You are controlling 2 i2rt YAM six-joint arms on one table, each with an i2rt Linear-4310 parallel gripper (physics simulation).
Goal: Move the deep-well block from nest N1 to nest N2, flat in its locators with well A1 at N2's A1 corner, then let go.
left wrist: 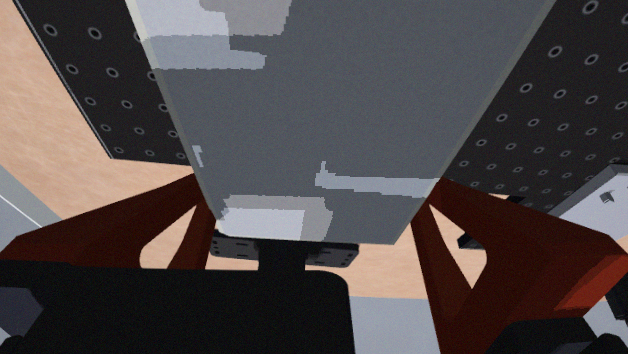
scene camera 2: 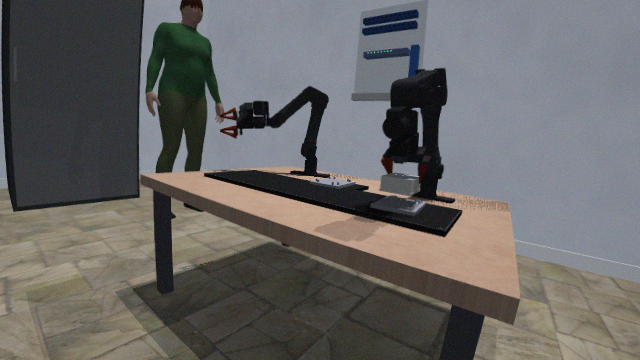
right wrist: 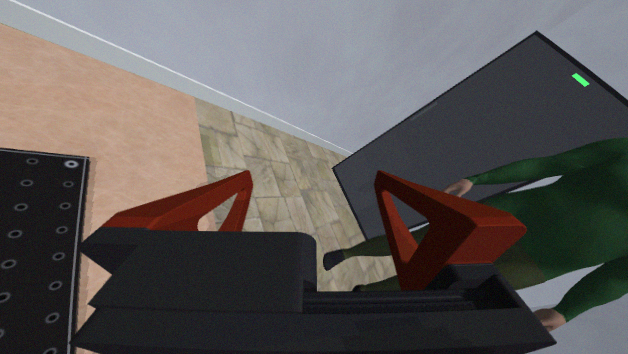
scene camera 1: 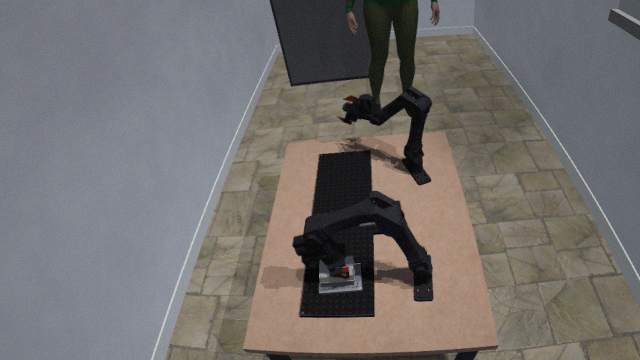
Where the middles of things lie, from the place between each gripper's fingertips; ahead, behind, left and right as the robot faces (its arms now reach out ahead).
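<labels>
Pale grey block [scene camera 2: 403, 184]: 87 cm to the left of my right hand, 5 cm behind it and 14 cm below it. Grey nest plate [left wrist: 591, 205]: my right gripper, which I see, is 18 cm past it, 54 cm to the right of it and 20 cm above it.
Pale grey block: 4 cm ahead of my left hand. Grey nest plate: my left gripper is now 6 cm above it, 10 cm past it and 33 cm to the left of it.
</labels>
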